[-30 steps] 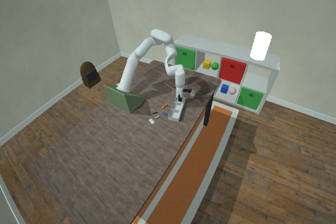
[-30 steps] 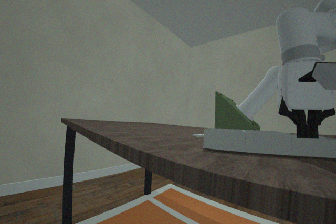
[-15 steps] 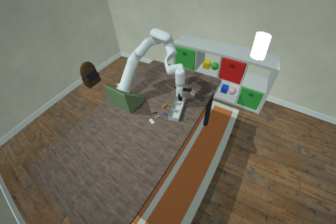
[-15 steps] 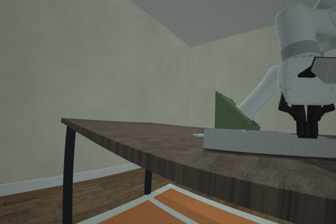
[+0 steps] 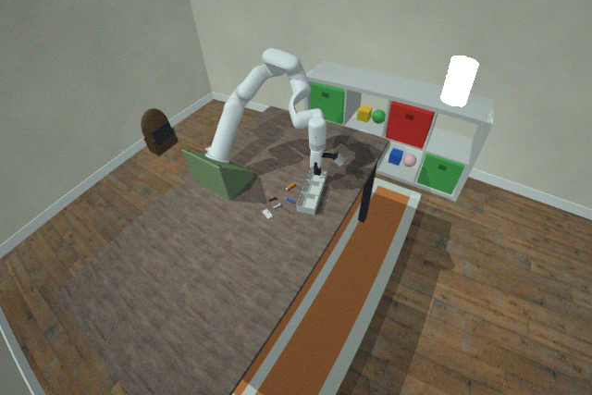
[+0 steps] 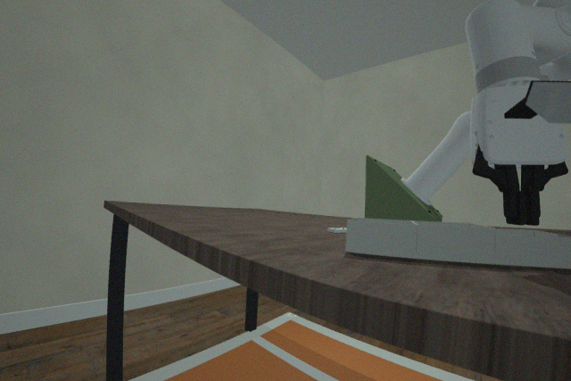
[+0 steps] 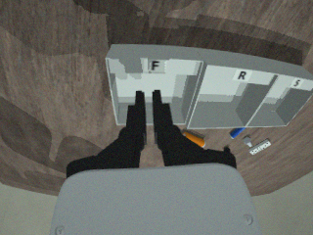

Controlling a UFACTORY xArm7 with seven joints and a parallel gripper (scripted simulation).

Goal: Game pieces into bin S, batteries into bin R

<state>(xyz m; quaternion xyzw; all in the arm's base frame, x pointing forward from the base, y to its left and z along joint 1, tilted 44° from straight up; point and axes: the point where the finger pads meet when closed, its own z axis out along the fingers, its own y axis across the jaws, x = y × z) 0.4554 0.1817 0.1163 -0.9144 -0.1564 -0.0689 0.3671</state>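
The white domino is 90 mm behind my hand, 300 mm to the right of it and 60 mm below it. The rest, counted from my hand: blue battery 40 mm behind, 180 mm to the right, 60 mm below; white bin 20 mm ahead, 90 mm to the right, 40 mm below; orange battery 90 mm behind, 110 mm to the right, 50 mm below.
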